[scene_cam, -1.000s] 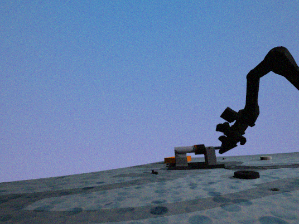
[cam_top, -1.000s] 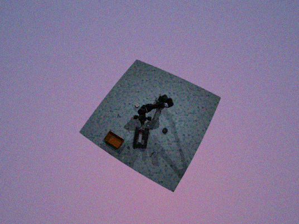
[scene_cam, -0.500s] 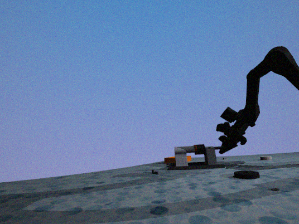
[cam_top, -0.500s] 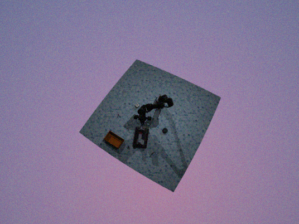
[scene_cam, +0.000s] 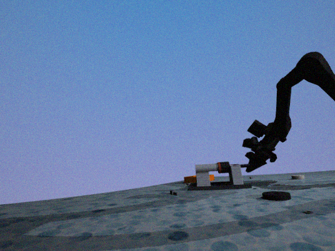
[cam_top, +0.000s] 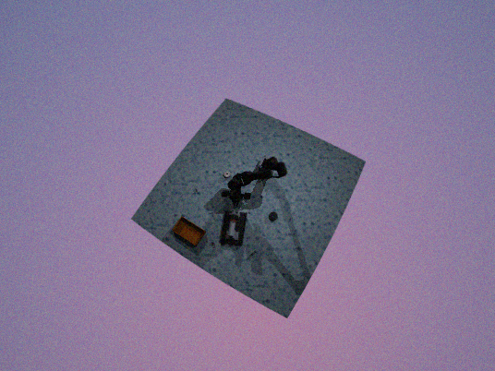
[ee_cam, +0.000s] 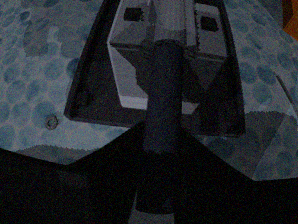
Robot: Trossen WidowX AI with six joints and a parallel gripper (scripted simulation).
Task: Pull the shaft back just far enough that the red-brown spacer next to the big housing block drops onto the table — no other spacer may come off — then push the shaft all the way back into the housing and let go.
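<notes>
Now: the dark shaft 40 mm ahead of my gripper tip, 10 mm to the left of it and 30 mm above it. The rest, counted from my gripper tip: thin dark rod 100 mm ahead, 140 mm to the right, 50 mm below; dark disc 60 mm behind, 250 mm to the left, 50 mm below; orange tray 280 mm ahead, 220 mm to the right, 40 mm below.
</notes>
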